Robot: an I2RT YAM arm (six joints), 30 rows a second.
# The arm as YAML. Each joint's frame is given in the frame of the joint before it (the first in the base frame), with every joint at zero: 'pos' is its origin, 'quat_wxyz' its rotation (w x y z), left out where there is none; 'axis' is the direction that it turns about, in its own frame. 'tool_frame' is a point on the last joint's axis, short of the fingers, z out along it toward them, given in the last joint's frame.
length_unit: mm
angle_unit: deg
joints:
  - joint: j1
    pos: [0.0, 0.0, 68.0]
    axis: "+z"
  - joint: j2
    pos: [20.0, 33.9, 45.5]
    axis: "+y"
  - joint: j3
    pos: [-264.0, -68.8, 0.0]
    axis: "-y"
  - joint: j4
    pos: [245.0, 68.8, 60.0]
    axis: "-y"
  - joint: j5
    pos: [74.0, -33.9, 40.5]
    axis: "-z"
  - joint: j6
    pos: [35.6, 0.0, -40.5]
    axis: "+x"
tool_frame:
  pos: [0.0, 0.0, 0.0]
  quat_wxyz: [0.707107, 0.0, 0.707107, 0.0]
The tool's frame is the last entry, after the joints.
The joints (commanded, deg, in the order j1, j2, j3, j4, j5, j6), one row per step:
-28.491, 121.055, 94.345, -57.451, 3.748, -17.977
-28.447, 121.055, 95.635, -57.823, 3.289, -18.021
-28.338, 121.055, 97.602, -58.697, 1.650, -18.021
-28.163, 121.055, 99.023, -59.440, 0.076, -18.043
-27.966, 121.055, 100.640, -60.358, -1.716, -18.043
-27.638, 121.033, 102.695, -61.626, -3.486, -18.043
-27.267, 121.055, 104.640, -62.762, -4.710, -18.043
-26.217, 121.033, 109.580, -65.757, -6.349, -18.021
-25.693, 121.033, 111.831, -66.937, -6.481, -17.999
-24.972, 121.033, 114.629, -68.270, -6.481, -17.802
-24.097, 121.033, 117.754, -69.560, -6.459, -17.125
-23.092, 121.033, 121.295, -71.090, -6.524, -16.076
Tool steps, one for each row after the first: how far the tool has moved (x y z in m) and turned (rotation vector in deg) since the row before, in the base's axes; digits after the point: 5 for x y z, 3 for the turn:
0.00289, -0.00088, 0.00572, -0.039, -1.020, 0.138
0.00410, -0.00016, 0.00873, 0.910, -1.735, 0.317
0.00307, 0.00092, 0.00635, 1.049, -1.333, 0.421
0.00319, 0.00121, 0.00728, 1.234, -1.450, 0.474
0.00370, 0.00205, 0.00946, 1.166, -1.529, 0.624
0.00347, 0.00217, 0.00872, 0.705, -1.253, 0.593
0.00720, 0.00634, 0.02275, 0.553, -2.479, 1.364
0.00299, 0.00304, 0.01037, -0.348, -1.019, 0.533
0.00358, 0.00435, 0.01295, -0.573, -1.325, 0.532
0.00382, 0.00556, 0.01457, -0.578, -1.669, 0.223
0.00333, 0.00695, 0.01643, -0.403, -1.889, 0.035

